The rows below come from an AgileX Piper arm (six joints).
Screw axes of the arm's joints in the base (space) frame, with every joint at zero. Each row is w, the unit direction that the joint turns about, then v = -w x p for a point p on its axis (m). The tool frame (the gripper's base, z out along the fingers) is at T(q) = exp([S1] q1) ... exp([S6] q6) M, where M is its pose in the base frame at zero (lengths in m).
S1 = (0, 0, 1, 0, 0, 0)
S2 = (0, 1, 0, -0.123, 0, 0)
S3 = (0, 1, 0, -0.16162, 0, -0.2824)
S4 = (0.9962, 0, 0.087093, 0, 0.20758, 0)
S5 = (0, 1, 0, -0.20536, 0, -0.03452)
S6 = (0.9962, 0, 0.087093, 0, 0.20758, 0)
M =
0.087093 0 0.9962 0.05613
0 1 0 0
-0.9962 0 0.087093 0.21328
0 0 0 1
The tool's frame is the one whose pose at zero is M.
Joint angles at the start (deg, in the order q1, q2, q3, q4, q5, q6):
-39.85 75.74 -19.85 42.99 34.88 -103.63
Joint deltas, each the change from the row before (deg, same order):
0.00 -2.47 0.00 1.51 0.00 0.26
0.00 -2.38 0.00 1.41 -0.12 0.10
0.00 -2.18 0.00 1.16 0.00 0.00
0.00 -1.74 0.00 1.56 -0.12 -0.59
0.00 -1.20 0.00 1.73 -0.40 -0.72
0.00 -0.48 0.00 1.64 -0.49 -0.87
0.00 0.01 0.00 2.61 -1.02 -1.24
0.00 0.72 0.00 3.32 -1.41 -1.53
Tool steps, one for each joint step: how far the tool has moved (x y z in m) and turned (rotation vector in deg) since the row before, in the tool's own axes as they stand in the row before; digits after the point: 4 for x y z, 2 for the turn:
-0.0040 0.0004 -0.0065 2.26 -1.79 0.52
-0.0038 0.0003 -0.0062 2.25 -1.72 0.29
-0.0035 0.0005 -0.0057 1.91 -1.56 0.05
-0.0034 0.0001 -0.0046 1.71 -1.59 -0.04
-0.0028 -0.0006 -0.0032 1.57 -1.39 0.19
-0.0018 -0.0010 -0.0013 1.08 -0.98 0.28
-0.0017 -0.0022 0.0000 1.37 -1.09 0.95
-0.0009 -0.0032 0.0019 1.34 -0.89 1.60

